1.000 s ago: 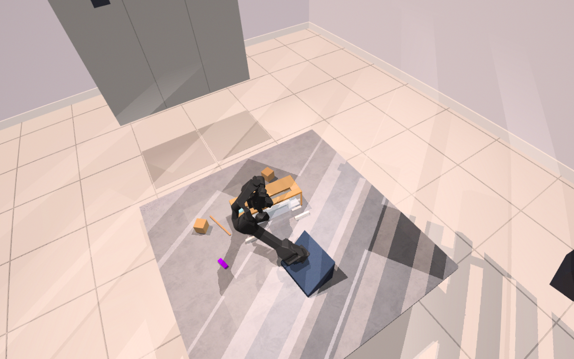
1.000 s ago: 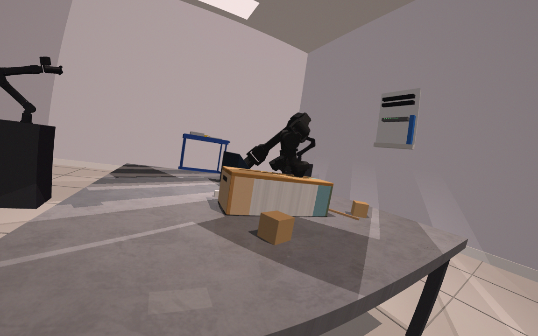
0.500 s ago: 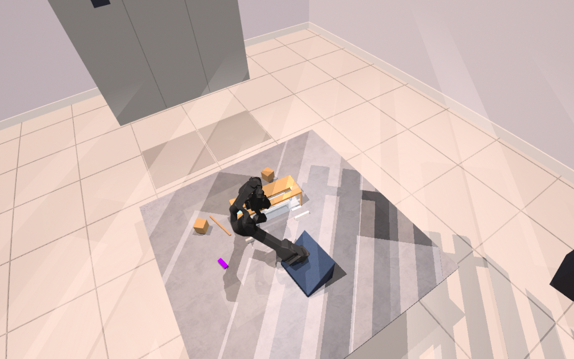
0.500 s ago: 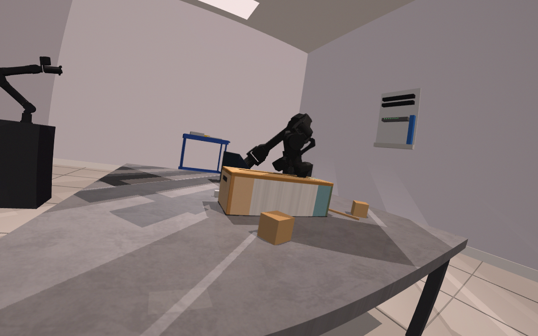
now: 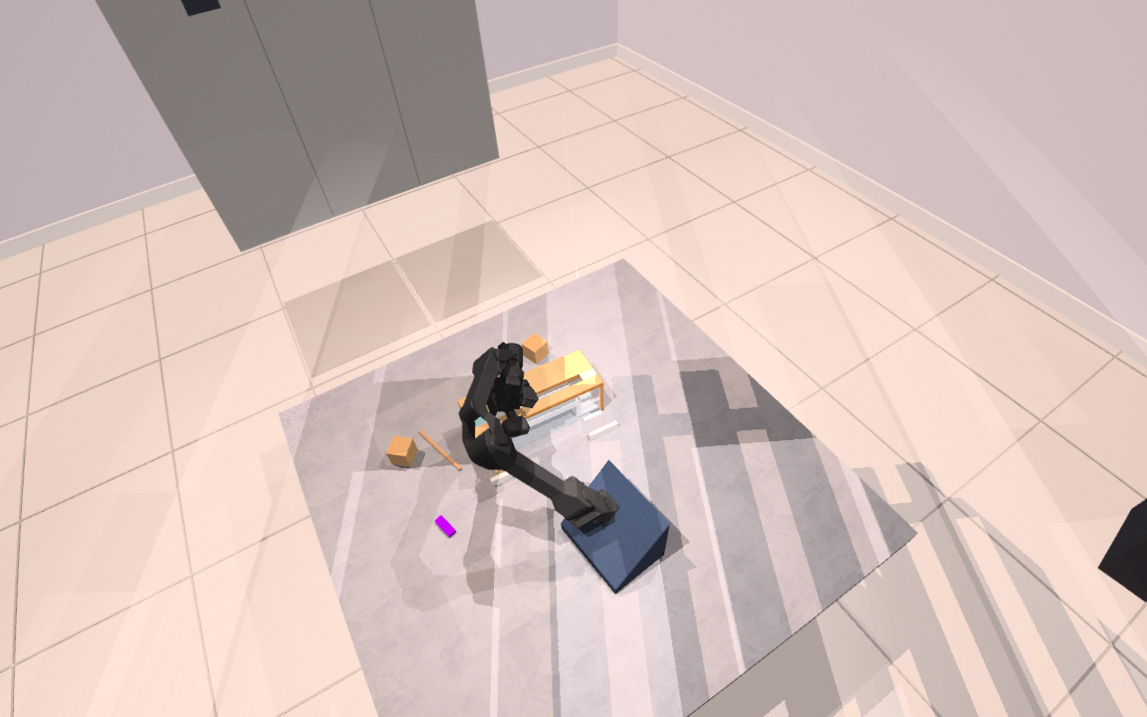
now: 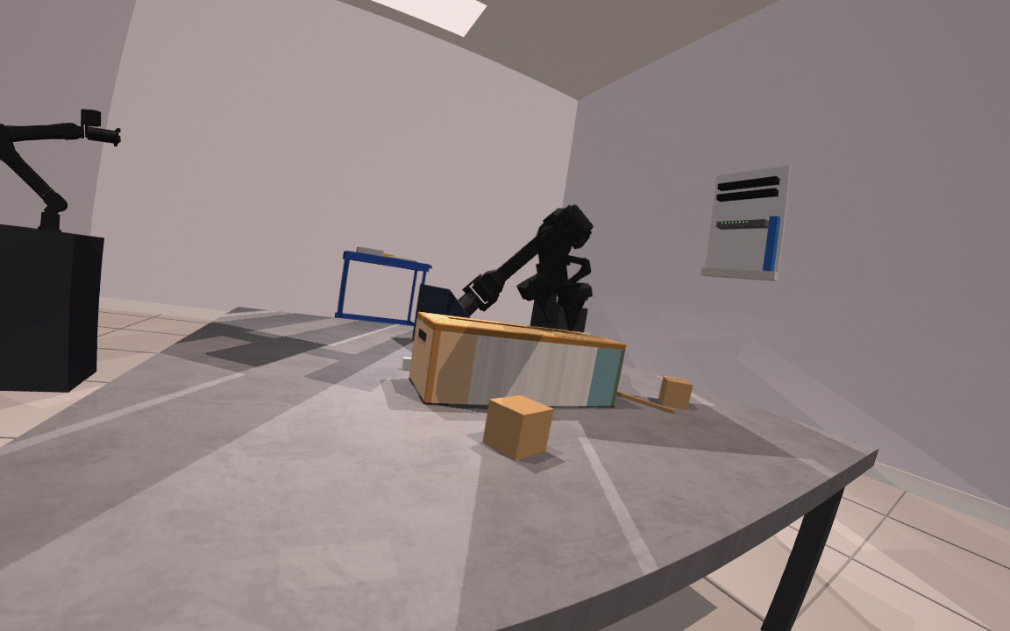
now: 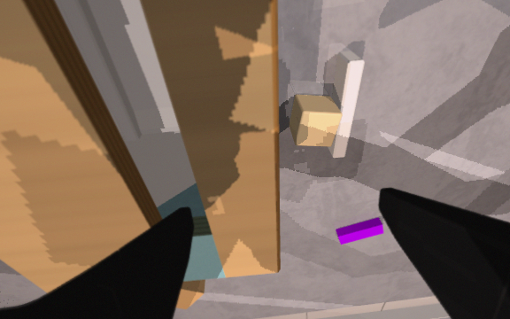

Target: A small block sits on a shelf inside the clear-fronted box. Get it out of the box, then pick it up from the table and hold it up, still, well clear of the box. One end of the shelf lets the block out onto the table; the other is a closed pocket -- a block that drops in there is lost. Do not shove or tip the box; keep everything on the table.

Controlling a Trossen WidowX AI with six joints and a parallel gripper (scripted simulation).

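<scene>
My gripper tip is now 12 cm above the tan block, 4 cm to the right of it and 3 cm past it. Also, from my gripper tip: thin wooden stick: 14 cm to the left, 14 cm ahead, 13 cm below; then box: 13 cm to the right, 7 cm below, 1 cm ahead.
</scene>
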